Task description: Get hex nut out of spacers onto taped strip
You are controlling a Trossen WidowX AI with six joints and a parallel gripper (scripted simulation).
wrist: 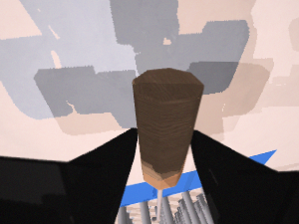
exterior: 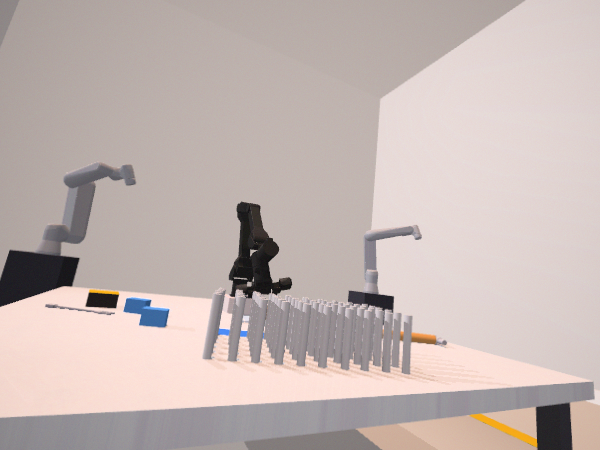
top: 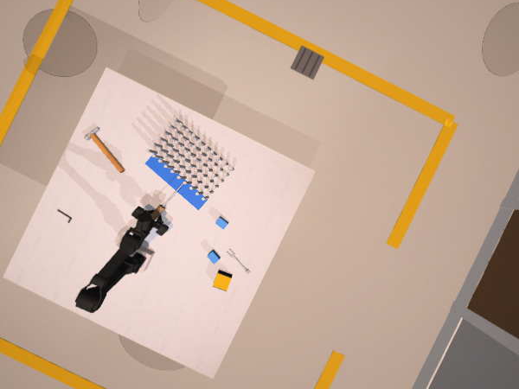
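My gripper tip is now 19 cm short of the blue taped strip, 2 cm to the right of it and 4 cm above it. From my gripper tip the other things lie so: screwdriver 10 cm ahead, 1 cm to the right; then black hex key 31 cm behind, 41 cm to the left, 3 cm below; then grey wrench 1 cm ahead, 52 cm to the right, 3 cm below.
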